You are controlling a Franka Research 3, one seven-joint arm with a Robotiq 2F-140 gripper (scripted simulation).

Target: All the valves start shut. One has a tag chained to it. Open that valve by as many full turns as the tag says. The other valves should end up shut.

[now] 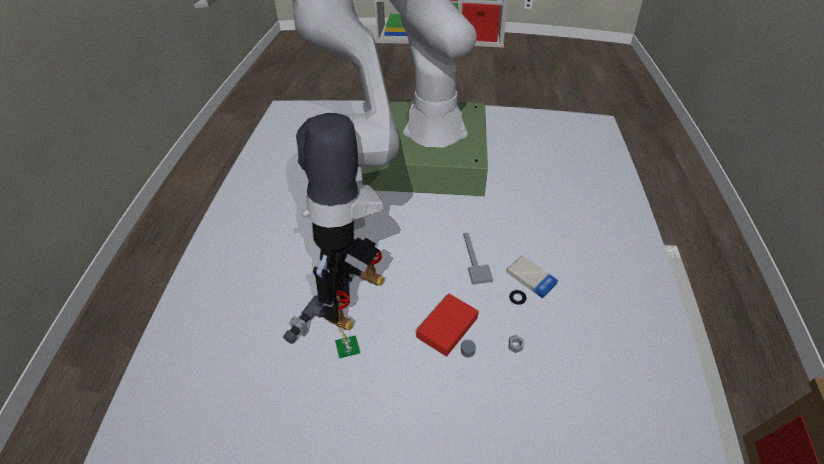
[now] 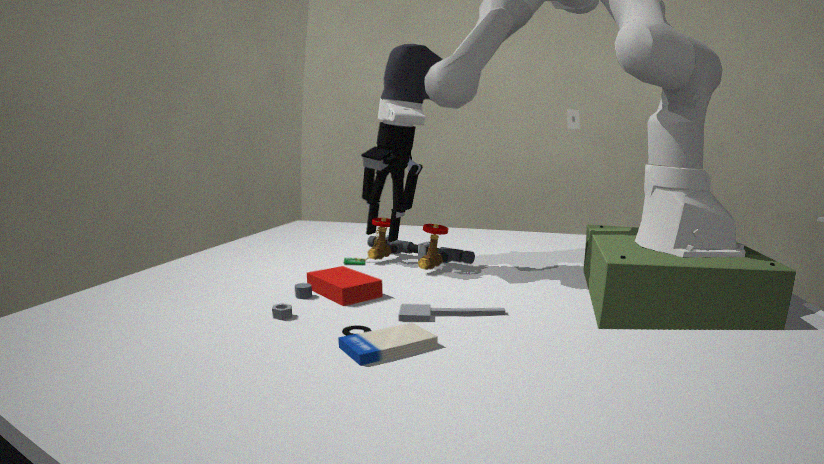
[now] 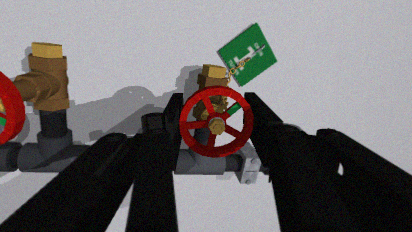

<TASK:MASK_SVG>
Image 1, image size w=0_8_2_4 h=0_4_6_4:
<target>my gripper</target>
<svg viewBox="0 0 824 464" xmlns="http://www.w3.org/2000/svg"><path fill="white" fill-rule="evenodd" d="M354 220L342 227L331 228L318 226L312 222L313 239L321 250L321 263L319 267L313 268L318 300L324 303L326 320L335 323L339 321L338 299L336 298L339 294L337 294L337 291L347 293L350 303L349 282L352 281L353 277L350 277L349 273L352 273L353 266L349 263L347 266L345 261L347 255L343 254L342 256L340 249L349 246L354 239Z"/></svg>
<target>red block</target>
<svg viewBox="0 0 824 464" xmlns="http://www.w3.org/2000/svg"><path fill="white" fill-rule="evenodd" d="M451 294L448 294L416 330L416 338L446 357L477 320L479 313L478 310Z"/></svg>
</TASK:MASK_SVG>
